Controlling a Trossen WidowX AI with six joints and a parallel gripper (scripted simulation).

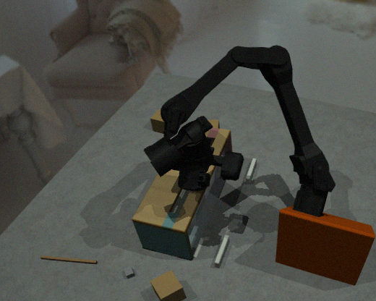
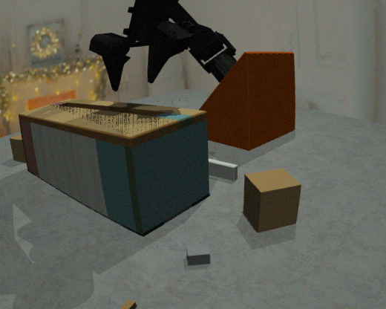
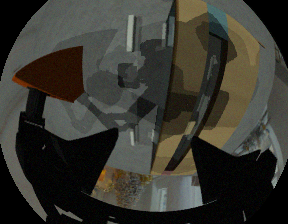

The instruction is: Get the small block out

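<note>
Now: the box 50 mm ahead of my gripper tip, 20 mm to the right of it and 100 mm below it. The rest, counted from my gripper tip: thin wooden stick (280 mm ahead, 340 mm to the left, 150 mm below); tan block (60 mm ahead, 30 mm to the right, 70 mm below); grey piece (90 mm ahead, 270 mm to the left, 150 mm below).
</note>
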